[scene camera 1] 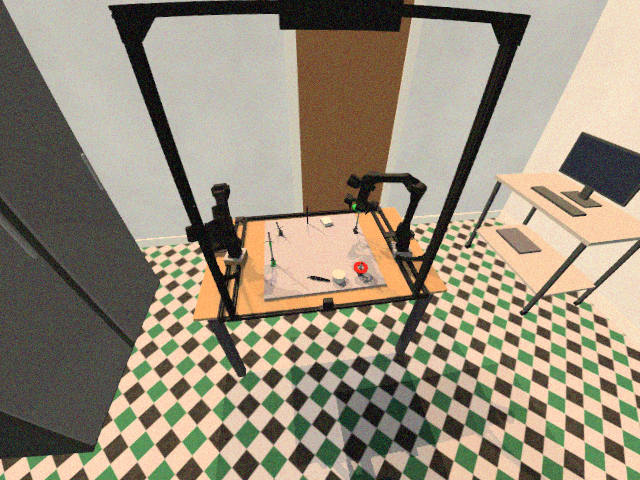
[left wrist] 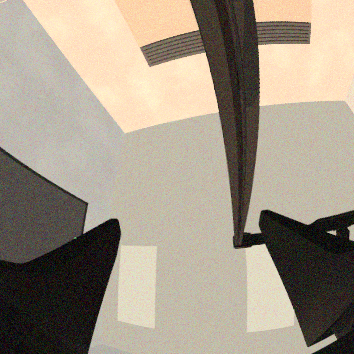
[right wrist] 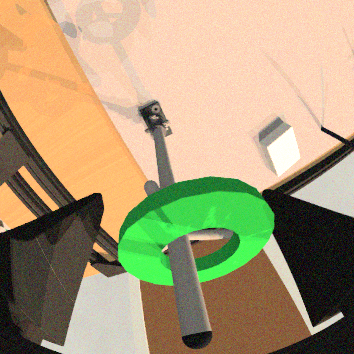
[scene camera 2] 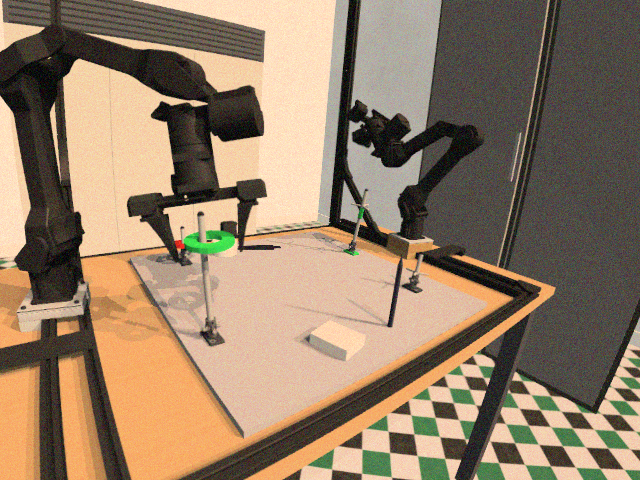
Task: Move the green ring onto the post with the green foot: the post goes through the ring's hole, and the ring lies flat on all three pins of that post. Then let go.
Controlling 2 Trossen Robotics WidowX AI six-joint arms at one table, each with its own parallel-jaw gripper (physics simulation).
Path:
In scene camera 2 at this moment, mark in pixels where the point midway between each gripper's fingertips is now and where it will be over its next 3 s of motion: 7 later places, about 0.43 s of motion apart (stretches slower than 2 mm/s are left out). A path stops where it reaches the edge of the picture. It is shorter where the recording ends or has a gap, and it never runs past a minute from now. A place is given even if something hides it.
The left gripper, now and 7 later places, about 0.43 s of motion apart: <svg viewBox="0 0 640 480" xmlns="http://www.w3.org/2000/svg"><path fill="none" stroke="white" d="M364 105L365 105L364 107L362 110L362 111L362 112L362 113L362 115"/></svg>
The right gripper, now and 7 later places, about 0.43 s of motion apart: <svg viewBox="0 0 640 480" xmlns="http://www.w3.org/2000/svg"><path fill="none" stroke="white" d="M209 256L211 259L215 262L214 254L215 252L213 235L212 216L212 214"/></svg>

